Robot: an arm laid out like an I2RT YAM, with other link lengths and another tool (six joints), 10 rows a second.
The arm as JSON. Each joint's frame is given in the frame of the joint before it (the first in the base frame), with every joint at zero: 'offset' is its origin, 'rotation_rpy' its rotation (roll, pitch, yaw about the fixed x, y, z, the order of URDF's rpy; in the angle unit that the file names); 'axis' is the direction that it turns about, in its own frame. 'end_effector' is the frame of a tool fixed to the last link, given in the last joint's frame.
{
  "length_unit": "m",
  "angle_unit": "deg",
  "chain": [
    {
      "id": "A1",
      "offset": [
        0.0,
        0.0,
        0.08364
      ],
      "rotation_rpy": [
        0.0,
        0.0,
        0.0
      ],
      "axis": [
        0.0,
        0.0,
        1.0
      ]
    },
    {
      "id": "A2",
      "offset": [
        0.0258,
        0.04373,
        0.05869
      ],
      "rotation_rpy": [
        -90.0,
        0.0,
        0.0
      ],
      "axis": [
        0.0,
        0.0,
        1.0
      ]
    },
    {
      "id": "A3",
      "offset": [
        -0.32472,
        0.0,
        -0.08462
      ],
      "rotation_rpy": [
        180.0,
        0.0,
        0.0
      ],
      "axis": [
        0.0,
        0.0,
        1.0
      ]
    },
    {
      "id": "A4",
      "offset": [
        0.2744,
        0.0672,
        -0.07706
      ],
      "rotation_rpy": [
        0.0,
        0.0,
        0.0
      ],
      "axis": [
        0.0,
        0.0,
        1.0
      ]
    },
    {
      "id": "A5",
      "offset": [
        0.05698,
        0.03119,
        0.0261
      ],
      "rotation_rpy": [
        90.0,
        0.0,
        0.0
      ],
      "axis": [
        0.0,
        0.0,
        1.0
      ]
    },
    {
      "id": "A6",
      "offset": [
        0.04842,
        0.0,
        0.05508
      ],
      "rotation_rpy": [
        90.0,
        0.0,
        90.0
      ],
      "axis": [
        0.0,
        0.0,
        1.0
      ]
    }
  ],
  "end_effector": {
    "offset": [
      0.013,
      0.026,
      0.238
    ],
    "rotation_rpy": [
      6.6,
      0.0,
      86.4
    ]
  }
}
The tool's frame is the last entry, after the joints.
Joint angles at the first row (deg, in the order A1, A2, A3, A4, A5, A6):
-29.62 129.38 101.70 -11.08 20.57 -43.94
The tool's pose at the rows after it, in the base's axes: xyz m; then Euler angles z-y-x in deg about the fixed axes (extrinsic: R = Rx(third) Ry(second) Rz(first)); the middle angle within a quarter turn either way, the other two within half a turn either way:
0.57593 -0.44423 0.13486 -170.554 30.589 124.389
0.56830 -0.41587 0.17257 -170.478 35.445 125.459
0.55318 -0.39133 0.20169 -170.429 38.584 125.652
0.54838 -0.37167 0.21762 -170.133 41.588 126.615
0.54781 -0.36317 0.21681 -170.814 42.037 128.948
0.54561 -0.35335 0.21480 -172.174 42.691 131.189
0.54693 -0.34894 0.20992 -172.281 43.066 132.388
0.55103 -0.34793 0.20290 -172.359 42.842 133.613
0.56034 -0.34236 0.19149 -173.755 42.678 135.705
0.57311 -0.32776 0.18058 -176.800 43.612 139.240
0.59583 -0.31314 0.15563 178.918 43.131 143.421
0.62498 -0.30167 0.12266 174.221 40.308 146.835
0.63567 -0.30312 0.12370 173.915 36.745 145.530
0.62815 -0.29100 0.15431 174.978 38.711 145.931
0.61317 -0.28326 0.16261 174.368 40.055 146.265
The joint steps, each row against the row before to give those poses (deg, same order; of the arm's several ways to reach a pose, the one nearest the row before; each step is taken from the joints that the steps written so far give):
-0.17 -5.87 -3.86 0.09 -3.67 0.43
-0.09 -7.56 -5.02 -0.52 -4.66 -0.43
0.09 -6.86 -5.01 -0.27 -2.65 -0.44
-0.01 -3.97 -2.64 -0.26 -3.00 0.43
0.01 -0.35 0.70 -2.19 -1.40 0.97
0.00 -0.79 -0.35 -1.42 -1.50 0.18
-0.01 0.08 -0.35 0.01 -0.88 0.70
0.09 1.14 0.87 -0.53 -0.35 0.87
0.70 1.93 1.49 -0.88 -0.26 0.53
0.97 1.67 1.41 -1.14 -1.58 -0.08
1.93 4.65 3.77 -1.75 -0.18 -0.09
2.81 7.82 8.34 -4.56 2.18 -0.09
2.03 4.58 8.98 -6.78 4.49 0.96
0.09 -4.09 -1.30 -1.33 -1.48 0.98
-0.35 -4.41 -5.79 2.28 -1.24 -0.88

